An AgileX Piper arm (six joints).
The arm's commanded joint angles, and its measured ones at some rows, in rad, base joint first. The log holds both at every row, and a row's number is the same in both.
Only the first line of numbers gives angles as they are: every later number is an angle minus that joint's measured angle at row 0.
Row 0, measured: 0.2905 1.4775 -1.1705 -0.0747 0.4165 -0.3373
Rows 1 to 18, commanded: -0.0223 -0.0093 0.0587 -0.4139 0.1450 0.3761; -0.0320 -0.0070 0.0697 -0.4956 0.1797 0.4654; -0.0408 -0.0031 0.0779 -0.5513 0.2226 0.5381; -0.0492 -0.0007 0.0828 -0.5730 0.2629 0.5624; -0.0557 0.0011 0.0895 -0.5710 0.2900 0.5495; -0.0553 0.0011 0.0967 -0.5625 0.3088 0.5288; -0.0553 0.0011 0.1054 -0.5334 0.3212 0.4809; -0.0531 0.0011 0.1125 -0.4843 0.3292 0.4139; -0.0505 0.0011 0.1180 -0.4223 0.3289 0.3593; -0.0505 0.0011 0.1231 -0.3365 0.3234 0.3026; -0.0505 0.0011 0.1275 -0.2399 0.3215 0.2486; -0.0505 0.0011 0.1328 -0.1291 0.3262 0.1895; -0.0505 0.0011 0.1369 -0.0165 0.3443 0.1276; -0.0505 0.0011 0.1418 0.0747 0.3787 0.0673; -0.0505 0.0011 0.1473 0.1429 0.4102 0.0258; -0.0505 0.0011 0.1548 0.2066 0.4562 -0.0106; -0.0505 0.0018 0.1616 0.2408 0.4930 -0.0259; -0.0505 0.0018 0.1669 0.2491 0.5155 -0.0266
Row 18, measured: -0.0504 0.0037 0.1448 0.0826 0.4090 0.0741
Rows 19 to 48, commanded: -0.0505 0.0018 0.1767 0.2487 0.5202 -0.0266; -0.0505 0.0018 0.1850 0.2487 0.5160 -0.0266; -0.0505 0.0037 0.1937 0.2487 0.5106 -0.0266; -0.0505 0.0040 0.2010 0.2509 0.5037 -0.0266; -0.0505 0.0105 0.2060 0.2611 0.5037 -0.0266; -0.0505 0.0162 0.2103 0.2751 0.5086 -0.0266; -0.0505 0.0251 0.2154 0.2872 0.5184 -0.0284; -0.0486 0.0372 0.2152 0.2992 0.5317 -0.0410; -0.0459 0.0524 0.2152 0.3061 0.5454 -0.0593; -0.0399 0.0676 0.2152 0.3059 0.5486 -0.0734; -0.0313 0.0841 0.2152 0.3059 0.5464 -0.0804; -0.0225 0.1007 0.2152 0.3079 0.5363 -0.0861; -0.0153 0.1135 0.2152 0.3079 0.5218 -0.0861; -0.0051 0.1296 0.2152 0.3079 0.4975 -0.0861; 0.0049 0.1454 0.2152 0.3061 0.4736 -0.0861; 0.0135 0.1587 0.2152 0.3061 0.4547 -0.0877; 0.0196 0.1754 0.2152 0.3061 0.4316 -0.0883; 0.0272 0.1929 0.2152 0.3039 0.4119 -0.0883; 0.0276 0.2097 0.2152 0.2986 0.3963 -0.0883; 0.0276 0.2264 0.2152 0.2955 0.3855 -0.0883; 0.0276 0.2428 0.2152 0.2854 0.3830 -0.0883; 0.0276 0.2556 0.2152 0.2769 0.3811 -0.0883; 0.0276 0.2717 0.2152 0.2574 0.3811 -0.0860; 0.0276 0.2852 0.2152 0.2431 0.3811 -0.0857; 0.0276 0.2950 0.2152 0.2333 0.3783 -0.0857; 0.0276 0.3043 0.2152 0.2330 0.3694 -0.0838; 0.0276 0.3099 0.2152 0.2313 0.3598 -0.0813; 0.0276 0.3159 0.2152 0.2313 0.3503 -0.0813; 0.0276 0.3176 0.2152 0.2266 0.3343 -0.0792; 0.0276 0.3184 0.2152 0.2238 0.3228 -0.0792
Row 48, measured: 0.0249 0.3102 0.2147 0.2431 0.3645 -0.0752
